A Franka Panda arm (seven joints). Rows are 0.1 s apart.
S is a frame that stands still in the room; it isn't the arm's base.
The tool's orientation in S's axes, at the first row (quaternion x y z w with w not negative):
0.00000, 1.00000, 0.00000, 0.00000
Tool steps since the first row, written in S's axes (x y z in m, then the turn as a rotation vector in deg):
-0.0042, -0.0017, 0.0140, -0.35, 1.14, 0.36
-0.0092, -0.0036, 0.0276, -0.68, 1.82, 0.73
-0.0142, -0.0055, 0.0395, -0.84, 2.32, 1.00
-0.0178, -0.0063, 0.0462, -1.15, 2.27, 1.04
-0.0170, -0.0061, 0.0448, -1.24, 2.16, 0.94
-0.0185, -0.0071, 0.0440, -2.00, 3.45, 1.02
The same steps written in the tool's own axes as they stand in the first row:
0.0042, -0.0017, -0.0140, 0.35, 1.14, -0.36
0.0092, -0.0036, -0.0276, 0.68, 1.82, -0.73
0.0142, -0.0055, -0.0395, 0.84, 2.32, -1.00
0.0178, -0.0063, -0.0462, 1.15, 2.27, -1.04
0.0170, -0.0061, -0.0448, 1.24, 2.16, -0.94
0.0185, -0.0071, -0.0440, 2.00, 3.45, -1.02

